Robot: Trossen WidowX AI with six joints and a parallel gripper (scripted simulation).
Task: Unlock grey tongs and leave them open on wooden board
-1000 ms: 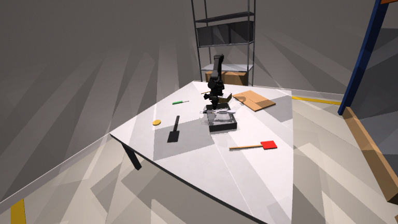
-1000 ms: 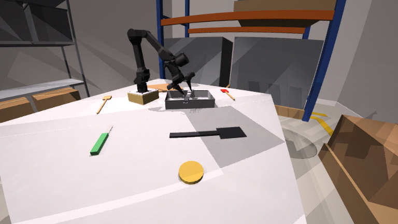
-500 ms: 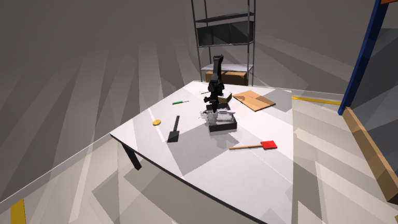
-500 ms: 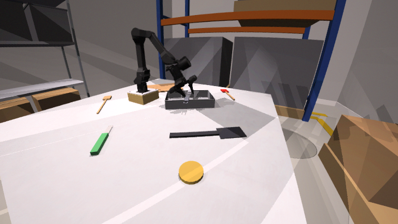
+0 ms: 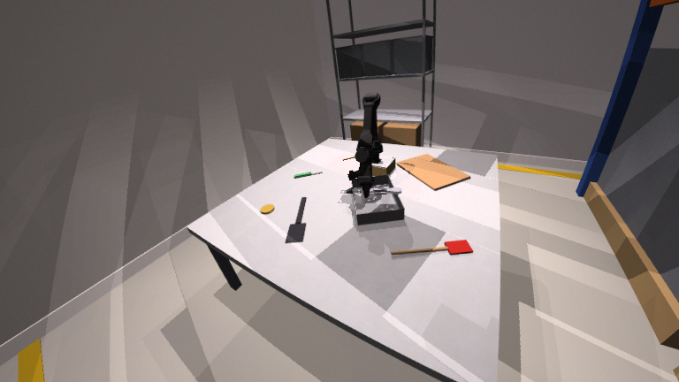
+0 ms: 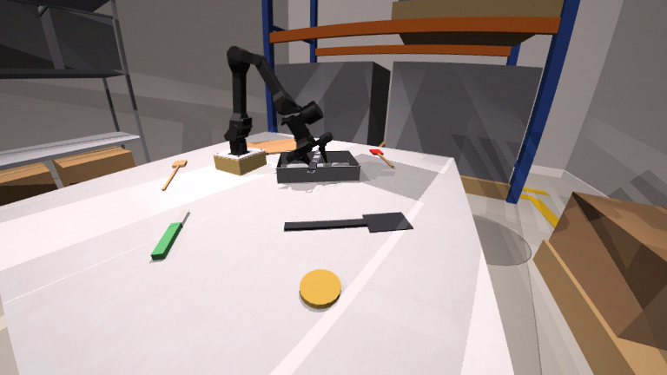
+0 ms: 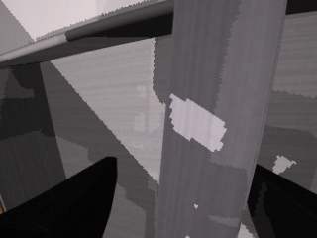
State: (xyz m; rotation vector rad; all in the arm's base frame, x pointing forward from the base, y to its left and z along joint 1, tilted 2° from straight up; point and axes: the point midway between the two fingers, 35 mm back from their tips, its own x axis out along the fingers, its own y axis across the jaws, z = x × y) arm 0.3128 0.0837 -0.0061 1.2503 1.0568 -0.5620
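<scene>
The roasting tin is 3 cm behind my gripper tip, 3 cm to the left of it and 1 cm below it. From my gripper tip the other things lie so: wooden board (42 cm behind, 22 cm to the left, 3 cm below); then black spatula (22 cm ahead, 24 cm to the right, 4 cm below); then red spatula (17 cm ahead, 35 cm to the left, 3 cm below).
</scene>
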